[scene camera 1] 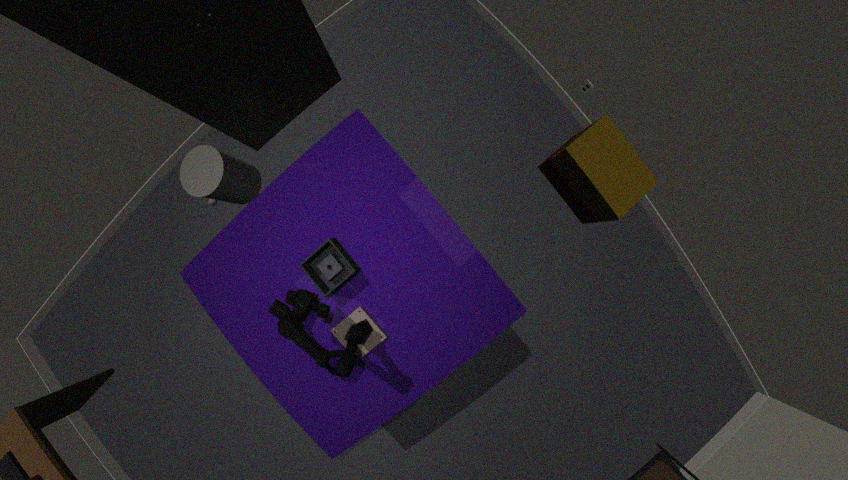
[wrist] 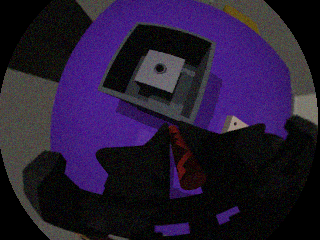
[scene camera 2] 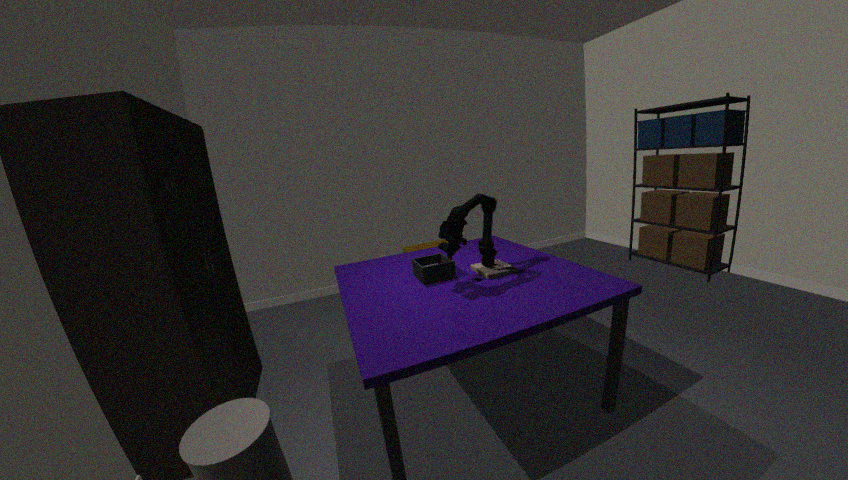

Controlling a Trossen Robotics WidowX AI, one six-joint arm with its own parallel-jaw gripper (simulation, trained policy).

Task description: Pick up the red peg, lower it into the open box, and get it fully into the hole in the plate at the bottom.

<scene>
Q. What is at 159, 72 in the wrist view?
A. A light grey plate.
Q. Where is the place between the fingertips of my gripper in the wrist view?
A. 172, 125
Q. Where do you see a dark box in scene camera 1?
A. At 332, 245
</scene>
